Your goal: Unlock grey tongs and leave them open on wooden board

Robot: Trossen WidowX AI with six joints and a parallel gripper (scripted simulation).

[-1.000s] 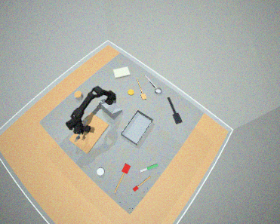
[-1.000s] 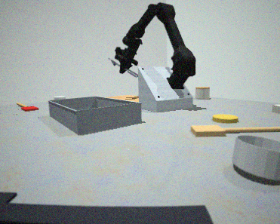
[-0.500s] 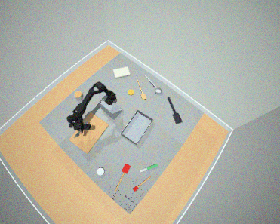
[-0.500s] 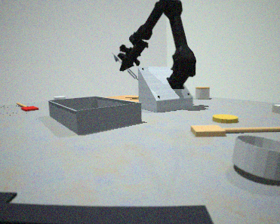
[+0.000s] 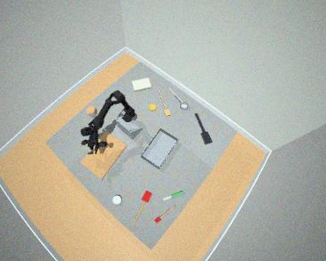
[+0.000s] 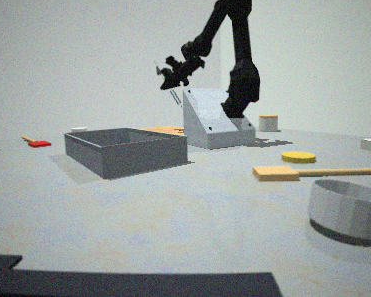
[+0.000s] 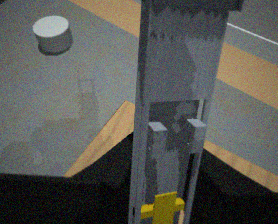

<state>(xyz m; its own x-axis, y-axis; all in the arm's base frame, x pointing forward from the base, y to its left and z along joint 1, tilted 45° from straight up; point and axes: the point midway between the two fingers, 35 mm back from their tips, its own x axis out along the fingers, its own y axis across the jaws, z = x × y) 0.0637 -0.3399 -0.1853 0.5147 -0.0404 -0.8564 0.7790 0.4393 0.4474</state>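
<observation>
Right now the wooden board is 20 mm behind my gripper tip, 50 mm to the left of it and 190 mm below it. Also, from my gripper tip: tan jar 410 mm behind, 240 mm to the left, 160 mm below; then yellow lock piece 20 mm behind, 30 mm to the left, 20 mm above; then grey roasting tin 300 mm ahead, 430 mm to the left, 170 mm below.
</observation>
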